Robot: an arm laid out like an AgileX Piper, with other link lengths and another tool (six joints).
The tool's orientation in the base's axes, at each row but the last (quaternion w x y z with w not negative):
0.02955, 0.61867, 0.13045, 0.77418
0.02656, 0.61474, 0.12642, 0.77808
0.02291, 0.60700, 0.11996, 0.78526
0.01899, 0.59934, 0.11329, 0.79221
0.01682, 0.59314, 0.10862, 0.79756
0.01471, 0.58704, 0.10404, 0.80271
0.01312, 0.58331, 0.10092, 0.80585
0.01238, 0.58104, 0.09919, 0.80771
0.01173, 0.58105, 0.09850, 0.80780
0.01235, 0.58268, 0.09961, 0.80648
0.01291, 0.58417, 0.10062, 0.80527
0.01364, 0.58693, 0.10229, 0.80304
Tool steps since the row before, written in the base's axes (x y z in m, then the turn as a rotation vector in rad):
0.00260, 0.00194, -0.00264, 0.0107, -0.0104, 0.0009
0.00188, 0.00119, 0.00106, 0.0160, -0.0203, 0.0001
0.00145, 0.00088, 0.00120, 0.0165, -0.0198, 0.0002
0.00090, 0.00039, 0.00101, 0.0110, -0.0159, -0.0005
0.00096, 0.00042, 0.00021, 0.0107, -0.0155, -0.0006
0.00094, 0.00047, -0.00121, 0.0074, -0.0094, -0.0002
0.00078, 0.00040, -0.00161, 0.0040, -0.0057, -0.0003
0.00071, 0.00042, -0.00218, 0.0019, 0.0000, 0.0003
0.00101, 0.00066, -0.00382, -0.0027, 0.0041, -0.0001
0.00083, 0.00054, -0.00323, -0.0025, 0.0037, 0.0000
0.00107, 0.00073, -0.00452, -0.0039, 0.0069, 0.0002
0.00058, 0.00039, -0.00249, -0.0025, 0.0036, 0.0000
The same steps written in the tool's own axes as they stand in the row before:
-0.00271, -0.00220, 0.00230, -0.0038, 0.0115, 0.0088
0.00078, -0.00069, 0.00223, -0.0078, 0.0215, 0.0121
0.00092, -0.00044, 0.00181, -0.0077, 0.0211, 0.0127
0.00077, -0.00008, 0.00118, -0.0062, 0.0165, 0.0079
-0.00002, -0.00027, 0.00103, -0.0061, 0.0161, 0.0076
-0.00136, -0.00059, 0.00061, -0.0039, 0.0099, 0.0055
-0.00170, -0.00060, 0.00031, -0.0023, 0.0059, 0.0028
-0.00221, -0.00072, 0.00006, -0.0003, 0.0002, 0.0019
-0.00382, -0.00121, -0.00012, 0.0013, -0.0043, -0.0020
-0.00322, -0.00101, -0.00011, 0.0013, -0.0039, -0.0018
-0.00448, -0.00141, -0.00023, 0.0024, -0.0071, -0.0026
-0.00247, -0.00077, -0.00012, 0.0013, -0.0038, -0.0018

